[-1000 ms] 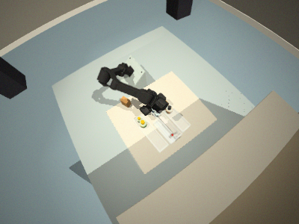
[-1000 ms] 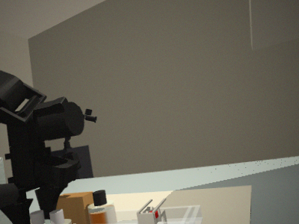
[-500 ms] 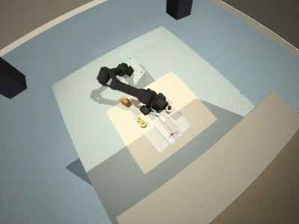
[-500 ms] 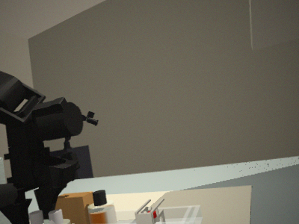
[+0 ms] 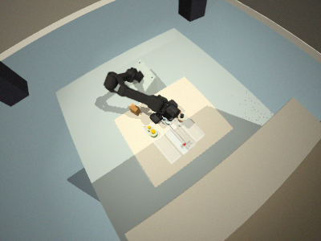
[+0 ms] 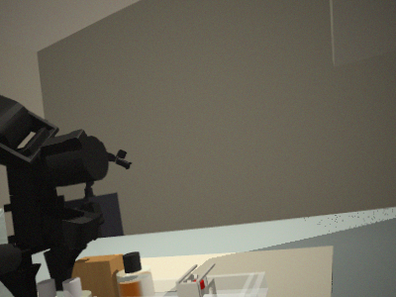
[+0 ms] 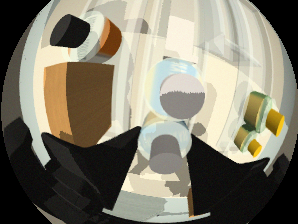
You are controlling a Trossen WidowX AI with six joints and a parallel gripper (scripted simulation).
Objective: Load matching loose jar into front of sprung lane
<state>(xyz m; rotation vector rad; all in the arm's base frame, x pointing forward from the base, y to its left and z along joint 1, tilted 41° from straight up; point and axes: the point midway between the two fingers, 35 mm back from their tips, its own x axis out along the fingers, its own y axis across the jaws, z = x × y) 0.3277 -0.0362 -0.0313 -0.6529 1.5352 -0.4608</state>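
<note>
The dark-lidded jar lies 9 cm to the left of my gripper tip, 7 cm ahead of it and 1 cm above it. From my gripper tip the other things lie so: cream counter 51 cm ahead, 34 cm above, 4 cm to the left; then red mark 23 cm ahead, 4 cm above, 1 cm to the right; then clear sprung lane 15 cm ahead, 1 cm below.
</note>
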